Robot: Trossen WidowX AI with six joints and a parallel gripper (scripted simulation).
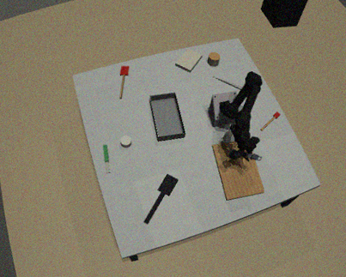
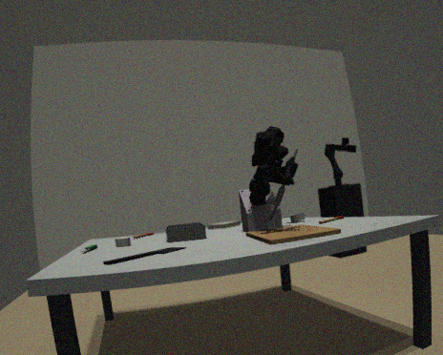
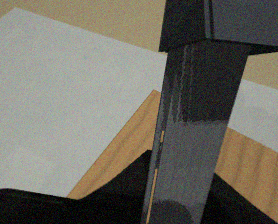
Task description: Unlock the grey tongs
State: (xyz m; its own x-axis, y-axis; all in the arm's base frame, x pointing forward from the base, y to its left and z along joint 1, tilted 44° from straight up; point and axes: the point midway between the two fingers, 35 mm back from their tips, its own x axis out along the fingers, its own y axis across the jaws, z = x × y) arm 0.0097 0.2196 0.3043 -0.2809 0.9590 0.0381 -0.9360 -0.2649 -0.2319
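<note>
Now: the wooden board 17 cm below my gripper tip, 3 cm to the right of it and 2 cm ahead of it. Also, from my gripper tip: red brush: 35 cm behind, 30 cm to the right, 17 cm below; then roasting tin: 48 cm to the right, 34 cm ahead, 15 cm below; then black spatula: 50 cm ahead, 18 cm below, 1 cm to the left.
</note>
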